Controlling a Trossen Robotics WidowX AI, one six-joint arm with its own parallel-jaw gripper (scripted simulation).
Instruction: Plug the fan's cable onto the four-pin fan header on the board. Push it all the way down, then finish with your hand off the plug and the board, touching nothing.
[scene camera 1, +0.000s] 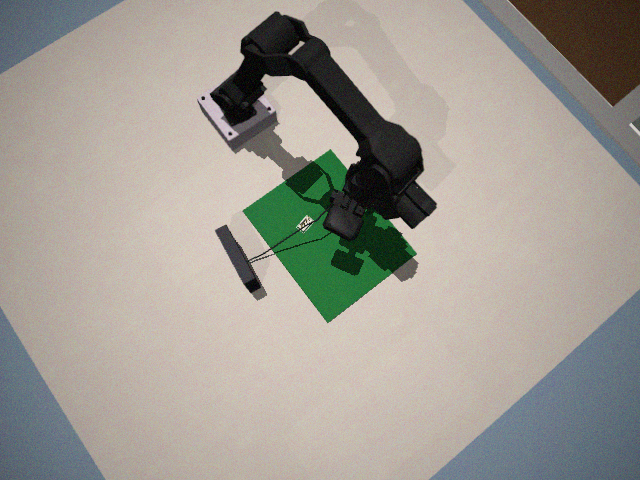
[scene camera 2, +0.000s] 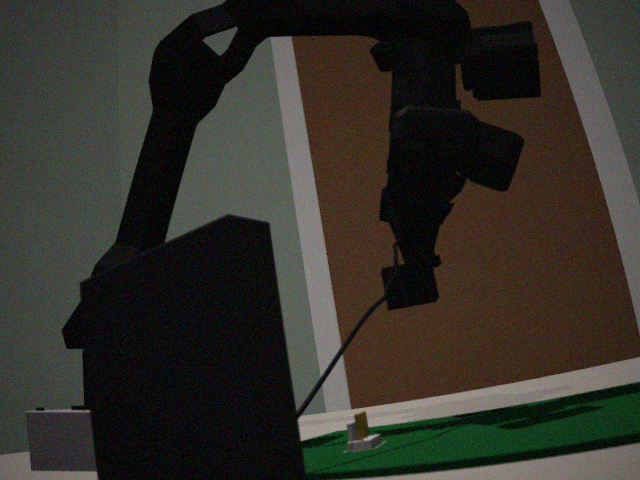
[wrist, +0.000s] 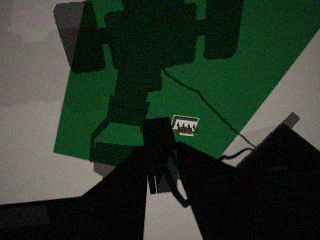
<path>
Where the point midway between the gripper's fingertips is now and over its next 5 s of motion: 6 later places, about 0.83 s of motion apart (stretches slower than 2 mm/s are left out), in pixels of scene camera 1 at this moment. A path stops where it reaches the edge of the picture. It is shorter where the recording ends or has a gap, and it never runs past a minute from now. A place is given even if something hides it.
My gripper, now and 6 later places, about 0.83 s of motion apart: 344, 200; 348, 210; 351, 219; 346, 228; 345, 235; 347, 232; 351, 221
</path>
